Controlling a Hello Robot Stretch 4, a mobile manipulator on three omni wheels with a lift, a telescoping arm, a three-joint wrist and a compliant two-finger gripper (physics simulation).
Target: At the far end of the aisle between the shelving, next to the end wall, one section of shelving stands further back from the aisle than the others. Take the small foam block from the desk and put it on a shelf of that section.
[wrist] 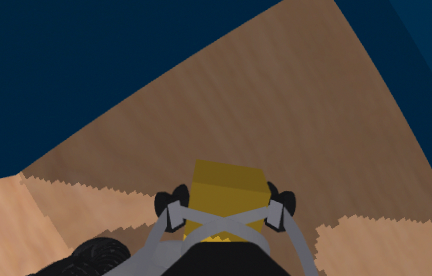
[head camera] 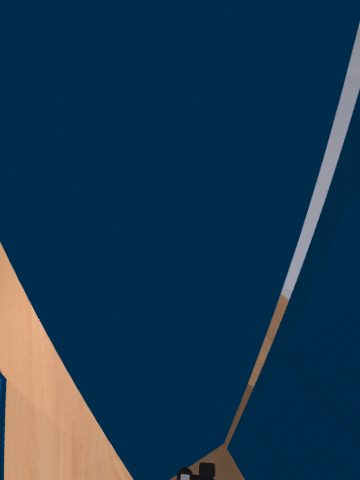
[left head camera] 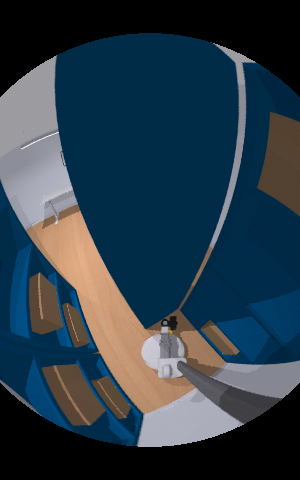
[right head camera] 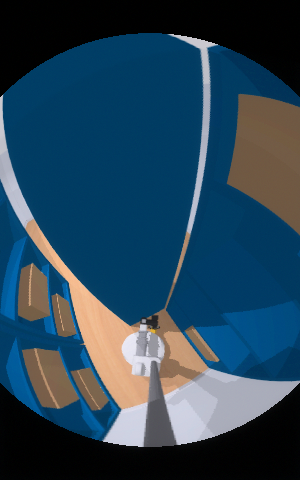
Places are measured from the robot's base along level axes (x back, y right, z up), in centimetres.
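Pixels of known places: gripper, fingertip midpoint: [wrist: 223, 199].
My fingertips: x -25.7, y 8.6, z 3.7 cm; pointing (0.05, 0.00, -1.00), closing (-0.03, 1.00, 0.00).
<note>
Ahead of a thing's pixels: the offset from my fingertips to its top centre. "spot": to the spot under its first point.
My gripper [wrist: 223, 199] is shut on the yellow foam block {dx +1.4, dy -0.2, dz +5.5 cm} [wrist: 230, 200] [left head camera: 170, 331] [right head camera: 153, 330]. The block sits tilted between the two black fingertips, above the wooden floor in shadow; its lower part is hidden by the gripper's body. Blue shelving [left head camera: 250, 280] [right head camera: 235, 270] stands close on the right, with open bays. A large blue panel {spot: dx -9.7, dy -12.4, dz +137.4 cm} [head camera: 170, 200] [left head camera: 150, 165] [right head camera: 115, 165] rises right in front of me. Which section stands further back cannot be told. A white desk-like table [left head camera: 59, 198] shows far off at the left in the left head view.
More blue shelving with cardboard boxes {dx +5.1, dy -116.8, dz +73.9 cm} [left head camera: 46, 303] [right head camera: 34, 292] lines the left side. A low box {dx +14.2, dy +56.8, dz +28.2 cm} [left head camera: 220, 338] [right head camera: 202, 344] sits at the right, and a large box {spot: dx -13.3, dy +21.2, dz +151.7 cm} [left head camera: 282, 157] [right head camera: 267, 150] higher up. A pale wall [left head camera: 175, 427] [right head camera: 210, 415] stands at the bottom of both side views.
</note>
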